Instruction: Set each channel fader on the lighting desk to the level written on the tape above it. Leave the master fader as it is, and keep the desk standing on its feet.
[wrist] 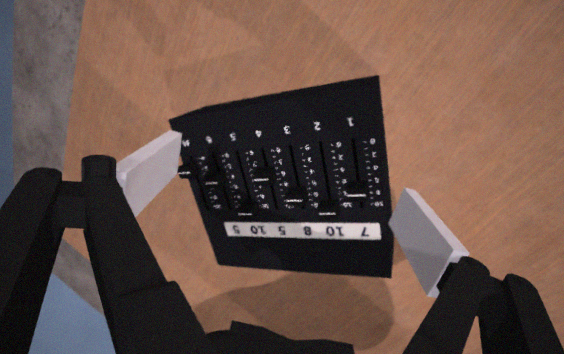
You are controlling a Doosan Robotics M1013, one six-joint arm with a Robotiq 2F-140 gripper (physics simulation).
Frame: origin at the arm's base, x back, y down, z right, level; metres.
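Seen in the pictures: gripper, fingertip midpoint: (290, 180).
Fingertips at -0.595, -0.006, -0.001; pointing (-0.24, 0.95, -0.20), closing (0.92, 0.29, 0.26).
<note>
Offsets run from my fingertips to a thing's top centre, as dx, dy, dz. "*": to the spot under its first point. Level surfaces: height alone.
The black lighting desk @(-0.003, +0.017, -0.038) (305, 257) shows upside down in the wrist view, its white tape @(* +0.030, +0.030, -0.050) (302, 231) reading 7, 10, 8, 5, 10, 5 for channels 1 to 6. The channel 1 fader @(+0.040, +0.017, +0.009) (356, 195) sits near its 8 mark. The channel 2 fader @(+0.033, +0.017, -0.016) (327, 213) and channel 5 fader @(-0.015, +0.017, -0.060) (244, 214) are at the 10 end. The channel 3 fader @(+0.010, +0.017, -0.022) (294, 200) is near 8; the channel 4 fader @(-0.018, +0.017, -0.025) (261, 179) and channel 6 fader @(-0.050, +0.017, -0.055) (211, 182) are near mid-travel. The master fader @(-0.074, +0.017, -0.063) (184, 173) is beside the left finger in view. My gripper (290, 180) is open, its fingers appearing either side of the desk.
The desk is on a wooden table top @(dy +0.086) (465, 110). The table's edge runs down the left of the view, with a grey surface (45, 100) beyond it. A shadow falls on the wood below the desk in view.
</note>
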